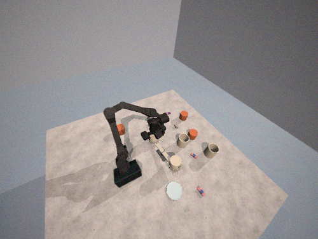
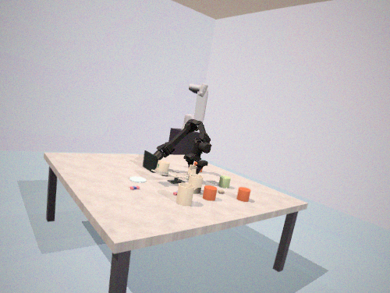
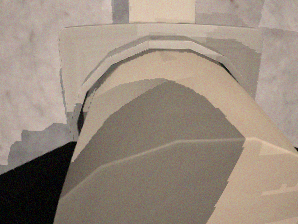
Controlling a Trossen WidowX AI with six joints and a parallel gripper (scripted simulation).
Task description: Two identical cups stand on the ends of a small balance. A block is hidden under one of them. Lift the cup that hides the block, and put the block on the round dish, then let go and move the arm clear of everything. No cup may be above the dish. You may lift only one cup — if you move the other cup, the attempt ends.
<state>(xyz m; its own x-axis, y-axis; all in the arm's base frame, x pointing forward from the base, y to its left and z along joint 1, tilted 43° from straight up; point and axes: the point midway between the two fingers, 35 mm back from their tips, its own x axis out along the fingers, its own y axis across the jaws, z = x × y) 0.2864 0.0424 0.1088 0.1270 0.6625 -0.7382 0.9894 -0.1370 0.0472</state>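
My gripper tip is 13 cm to the left of the balance and 2 cm above it. The rest, counted from my gripper tip: green cup 15 cm ahead, 13 cm to the left, 2 cm below; beige cup 2 cm to the left, 1 cm above; green block 1 cm below.
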